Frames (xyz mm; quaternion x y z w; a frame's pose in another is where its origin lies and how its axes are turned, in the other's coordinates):
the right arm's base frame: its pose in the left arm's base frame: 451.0 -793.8 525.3 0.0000 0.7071 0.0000 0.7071
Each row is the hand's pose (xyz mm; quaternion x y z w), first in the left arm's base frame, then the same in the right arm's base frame.
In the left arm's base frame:
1: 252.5 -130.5 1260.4 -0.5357 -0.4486 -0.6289 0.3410
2: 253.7 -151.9 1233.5 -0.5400 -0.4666 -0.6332 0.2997
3: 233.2 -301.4 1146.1 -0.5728 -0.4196 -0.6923 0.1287
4: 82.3 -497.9 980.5 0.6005 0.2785 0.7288 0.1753
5: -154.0 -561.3 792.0 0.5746 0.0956 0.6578 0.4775
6: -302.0 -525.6 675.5 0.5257 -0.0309 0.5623 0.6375
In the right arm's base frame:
1: -735.1 663.3 -198.5 -0.0659 0.5583 0.8235 0.0761
2: -708.2 641.9 -197.3 -0.0659 0.5418 0.8295 0.1180
3: -620.8 492.4 -217.8 -0.0845 0.3877 0.8946 0.2057
4: -455.2 295.9 -368.7 -0.0907 0.0730 0.9399 0.3209
5: -266.7 232.5 -605.0 -0.0588 -0.2700 0.8714 0.4052
6: -150.2 268.2 -753.0 -0.0259 -0.4727 0.7694 0.4290

